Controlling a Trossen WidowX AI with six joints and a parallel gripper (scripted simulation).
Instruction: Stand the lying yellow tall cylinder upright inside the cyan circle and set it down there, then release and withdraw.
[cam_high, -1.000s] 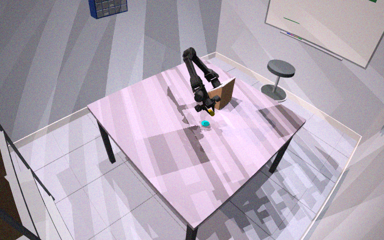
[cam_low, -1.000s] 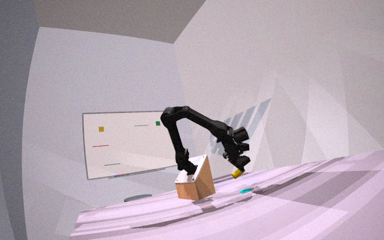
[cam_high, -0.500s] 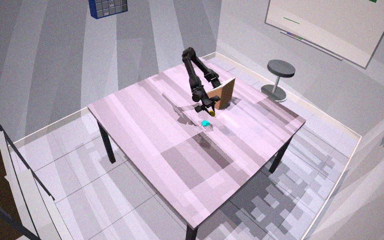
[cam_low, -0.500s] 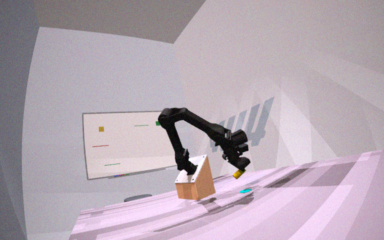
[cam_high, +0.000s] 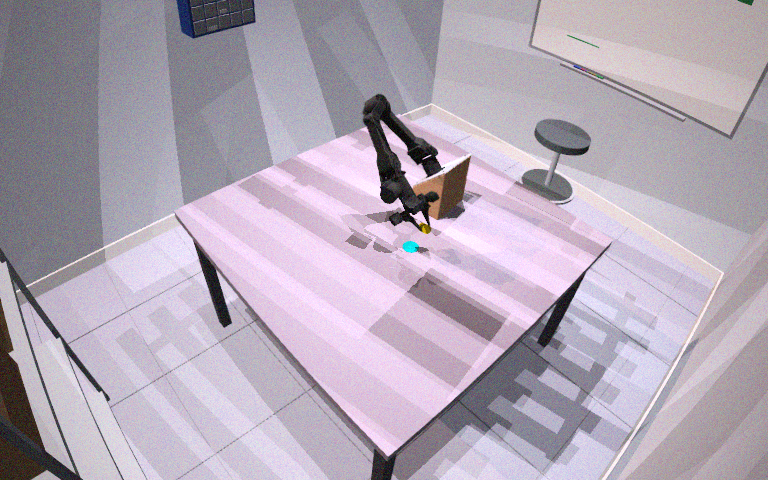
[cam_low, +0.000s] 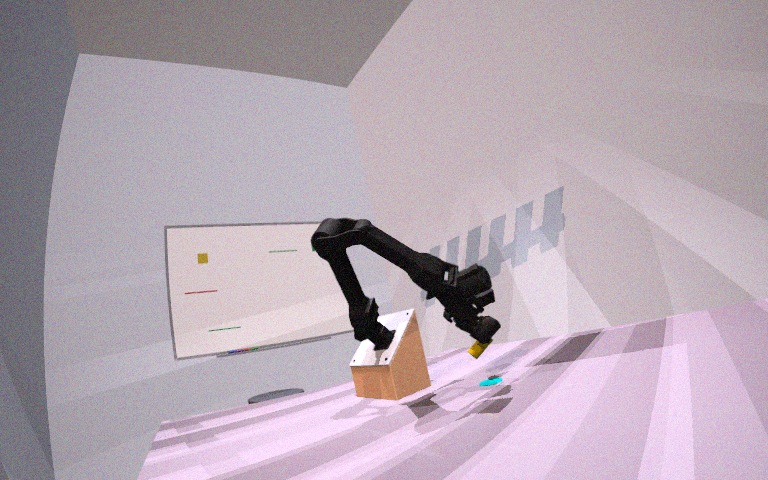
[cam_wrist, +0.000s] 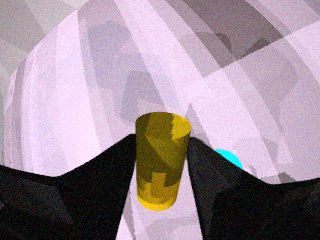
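Now: gripper tip 1 cm to the left of the yellow tall cylinder, 1 cm past it and 1 cm above it. Also, from my gripper tip: cyan circle (11 cm below, 4 cm to the right, 2 cm ahead).
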